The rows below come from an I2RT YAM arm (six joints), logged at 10 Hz.
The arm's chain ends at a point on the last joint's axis. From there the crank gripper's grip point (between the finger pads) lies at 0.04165 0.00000 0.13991 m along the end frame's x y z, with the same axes.
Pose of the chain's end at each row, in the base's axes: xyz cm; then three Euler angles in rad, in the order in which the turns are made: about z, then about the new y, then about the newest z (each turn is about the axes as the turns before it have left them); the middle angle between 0 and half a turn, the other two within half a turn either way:
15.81, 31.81, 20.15, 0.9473, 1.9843, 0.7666
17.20, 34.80, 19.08, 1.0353, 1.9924, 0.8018
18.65, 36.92, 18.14, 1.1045, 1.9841, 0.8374
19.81, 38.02, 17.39, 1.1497, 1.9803, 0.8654
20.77, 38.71, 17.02, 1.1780, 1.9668, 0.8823
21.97, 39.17, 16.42, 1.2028, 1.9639, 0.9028
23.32, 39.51, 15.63, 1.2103, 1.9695, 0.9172
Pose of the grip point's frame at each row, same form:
20.24, 42.92, 11.78, 0.9473, 1.9843, 0.7666
20.54, 46.29, 10.71, 1.0353, 1.9924, 0.8018
21.14, 48.76, 9.97, 1.1045, 1.9841, 0.8374
21.72, 50.05, 9.34, 1.1497, 1.9803, 0.8654
22.35, 50.92, 9.18, 1.1780, 1.9668, 0.8823
23.21, 51.48, 8.68, 1.2028, 1.9639, 0.9028
24.43, 51.82, 7.86, 1.2103, 1.9695, 0.9172

